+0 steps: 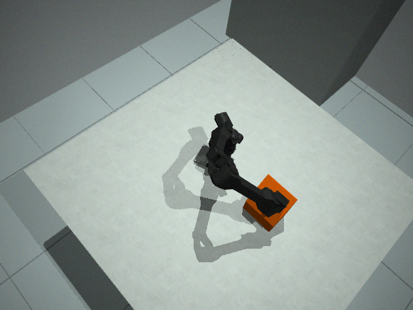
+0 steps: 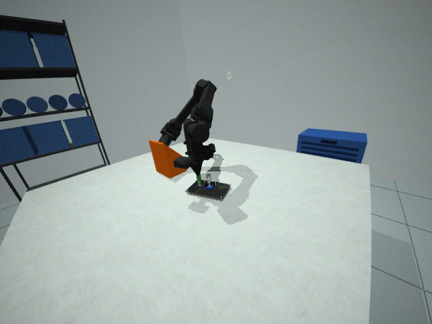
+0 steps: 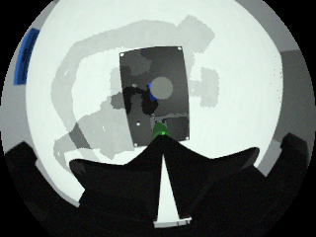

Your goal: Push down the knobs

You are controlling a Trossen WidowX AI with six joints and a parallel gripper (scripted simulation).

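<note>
Now: the green knob 2 cm below my gripper tip. Round my gripper tip: white knob: 5 cm ahead, 1 cm to the left, 1 cm below.
</note>
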